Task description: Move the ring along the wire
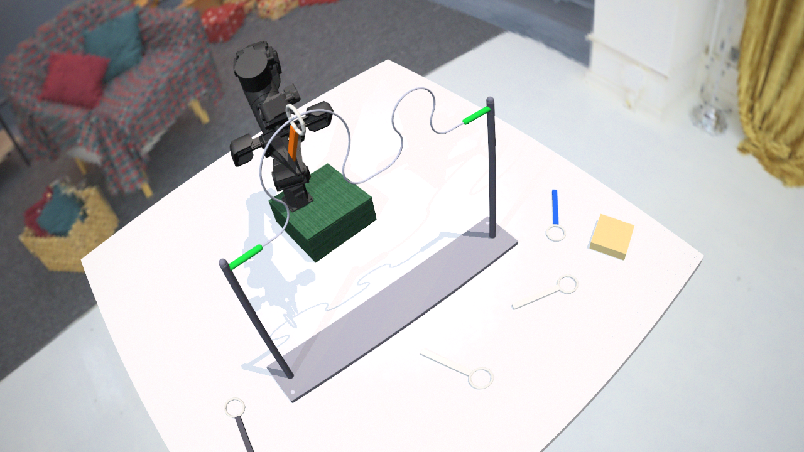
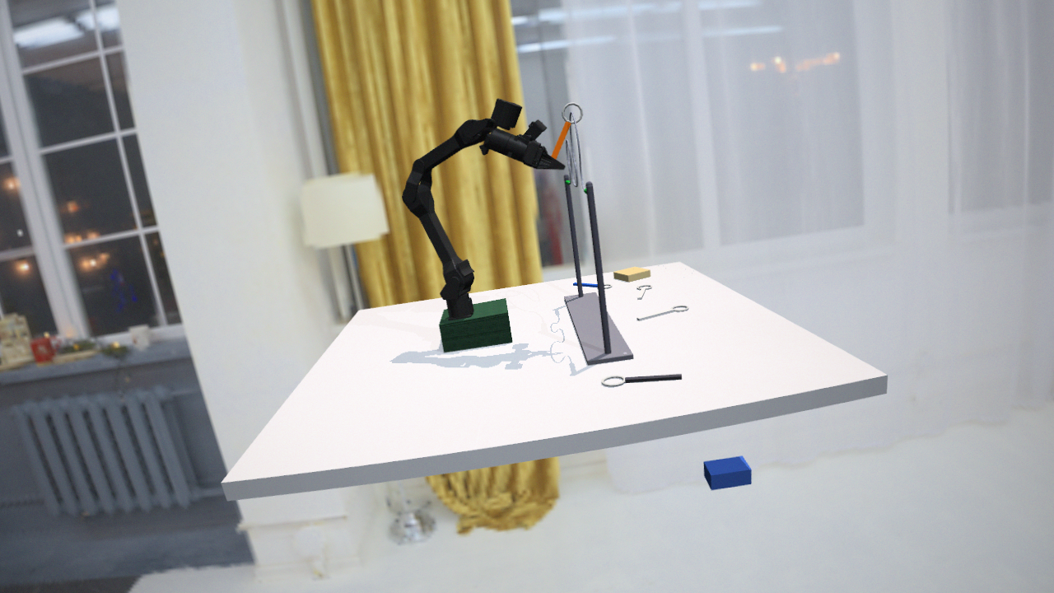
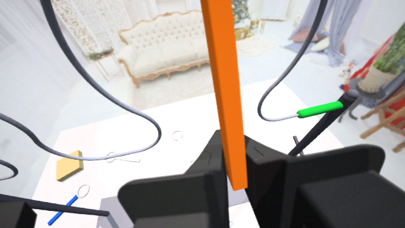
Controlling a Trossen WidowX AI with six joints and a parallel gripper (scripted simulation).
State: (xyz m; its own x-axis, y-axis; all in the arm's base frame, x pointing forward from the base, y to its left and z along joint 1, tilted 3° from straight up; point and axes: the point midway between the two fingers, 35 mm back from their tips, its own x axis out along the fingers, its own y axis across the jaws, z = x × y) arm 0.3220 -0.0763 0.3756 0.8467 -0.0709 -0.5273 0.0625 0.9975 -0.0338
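My gripper tip is now 20 mm short of the ring with orange handle and 100 mm below it. Round my gripper tip: tan block 230 mm ahead, 620 mm to the left, 440 mm below; then ring with blue handle 80 mm ahead, 560 mm to the left, 450 mm below.
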